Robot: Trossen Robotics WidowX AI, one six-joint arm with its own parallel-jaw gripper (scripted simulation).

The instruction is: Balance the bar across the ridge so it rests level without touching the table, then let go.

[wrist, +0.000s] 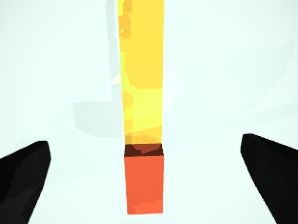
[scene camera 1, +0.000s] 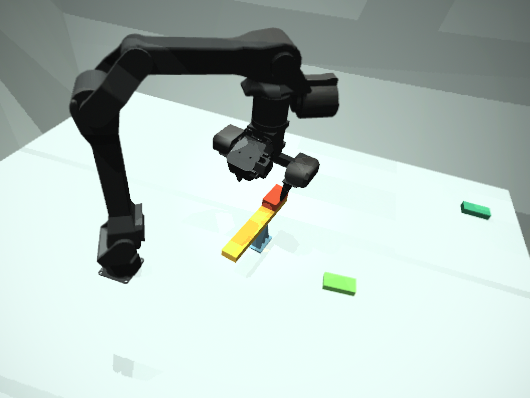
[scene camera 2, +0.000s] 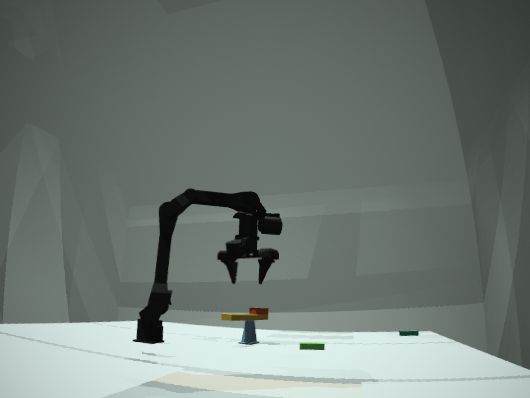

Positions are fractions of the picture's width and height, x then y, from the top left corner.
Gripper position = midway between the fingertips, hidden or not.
My gripper (scene camera 1: 0.49, 0.48) is open and holds nothing. Also in view: a yellow bar (scene camera 1: 0.44, 0.63).
My gripper also shows in the wrist view (wrist: 0.49, 0.65) and in scene camera 2 (scene camera 2: 0.47, 0.71).
